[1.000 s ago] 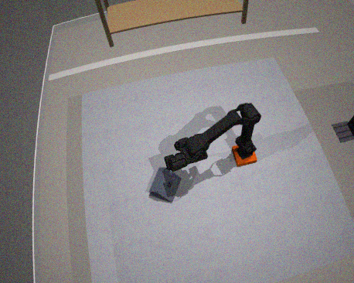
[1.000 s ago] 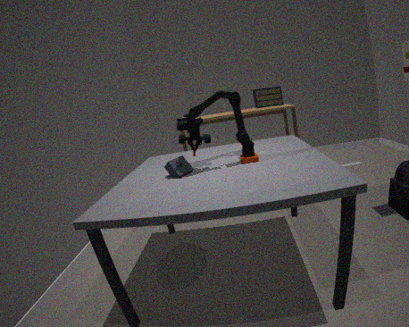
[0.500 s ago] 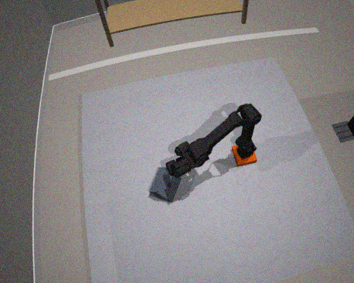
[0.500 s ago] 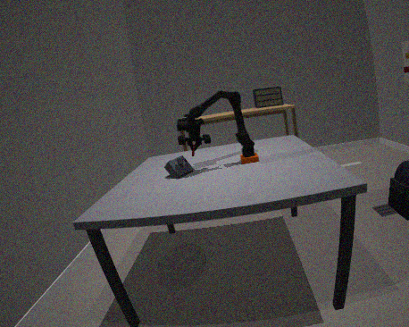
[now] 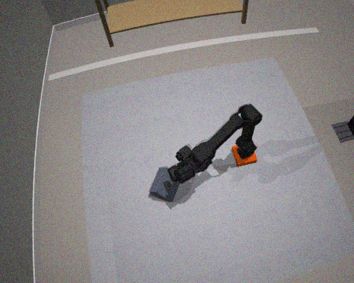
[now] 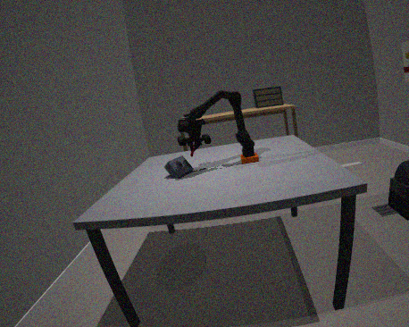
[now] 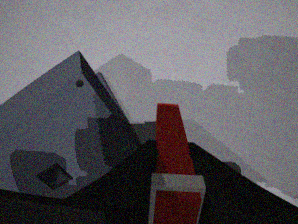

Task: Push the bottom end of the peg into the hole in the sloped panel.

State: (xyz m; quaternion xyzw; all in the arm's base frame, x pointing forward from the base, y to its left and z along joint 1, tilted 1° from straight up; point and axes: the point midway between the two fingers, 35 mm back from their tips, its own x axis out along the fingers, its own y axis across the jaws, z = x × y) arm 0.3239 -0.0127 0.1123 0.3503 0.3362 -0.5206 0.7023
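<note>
My gripper tip is now 10 cm short of the grey sloped panel, 8 cm above it and 3 cm to the right of it. From my gripper tip the other things lie so: square peg 1 cm to the left, 1 cm above.
</note>
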